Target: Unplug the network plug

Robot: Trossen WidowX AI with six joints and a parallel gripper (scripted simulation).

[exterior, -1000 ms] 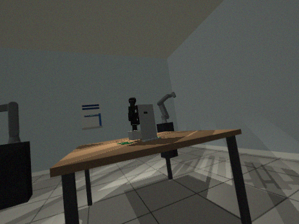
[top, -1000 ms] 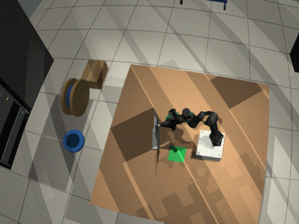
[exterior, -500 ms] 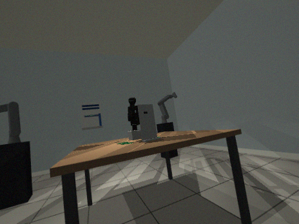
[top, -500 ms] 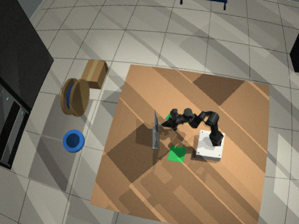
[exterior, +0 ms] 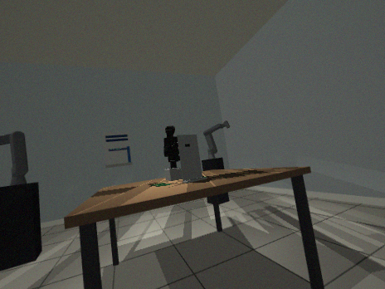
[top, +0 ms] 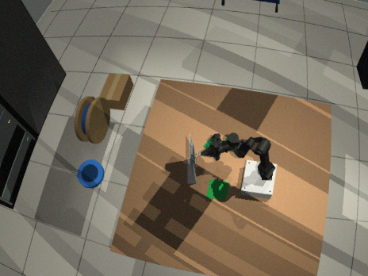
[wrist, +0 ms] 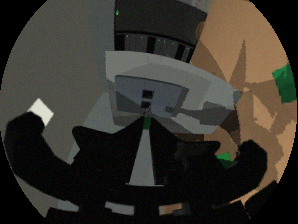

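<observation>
Right now the green marked square is 250 mm below my gripper tip, 130 mm to the left of it and 90 mm behind it. The rest, counted from my gripper tip: plug (right at my gripper tip); then grey upright panel (100 mm below, 60 mm ahead).
</observation>
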